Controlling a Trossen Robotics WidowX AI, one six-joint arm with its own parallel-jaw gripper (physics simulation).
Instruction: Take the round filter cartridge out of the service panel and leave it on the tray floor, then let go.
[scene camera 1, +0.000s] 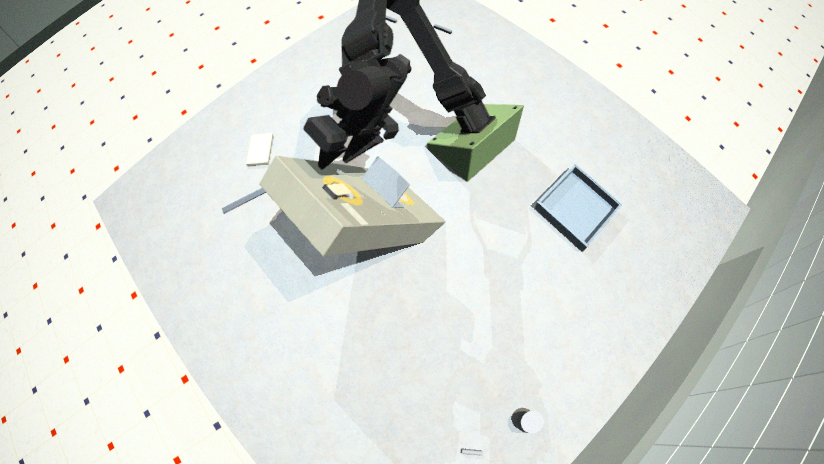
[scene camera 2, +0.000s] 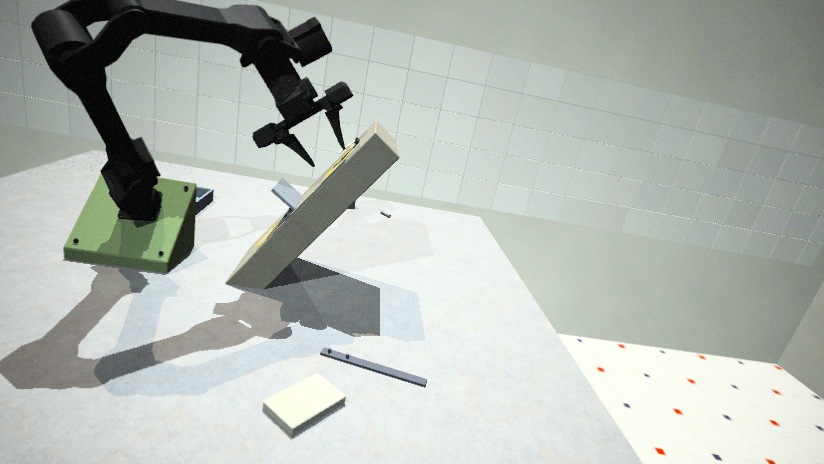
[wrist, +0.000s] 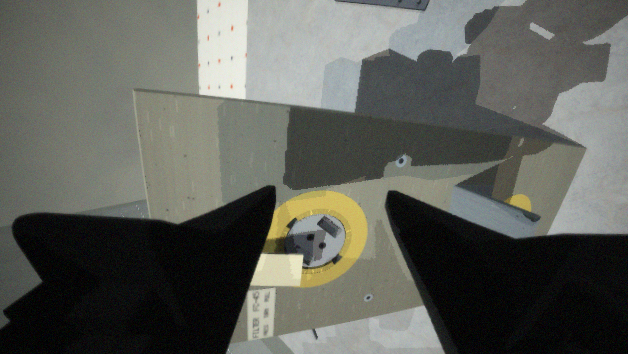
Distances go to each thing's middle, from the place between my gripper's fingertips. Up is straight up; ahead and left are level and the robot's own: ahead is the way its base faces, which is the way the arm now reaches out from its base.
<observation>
I see my gripper 4 cm to the right of the round filter cartridge (wrist: 319, 237), 4 cm short of it and 3 cm above it. The rest, counted from my hand: cream pad (scene camera 2: 298, 406) 34 cm to the right, 25 cm below, 1 cm ahead; service panel (scene camera 1: 292, 183) 8 cm ahead, 4 cm to the left, 2 cm above; cream latch tab (wrist: 273, 269) 5 cm to the left, 3 cm ahead, 2 cm above.
</observation>
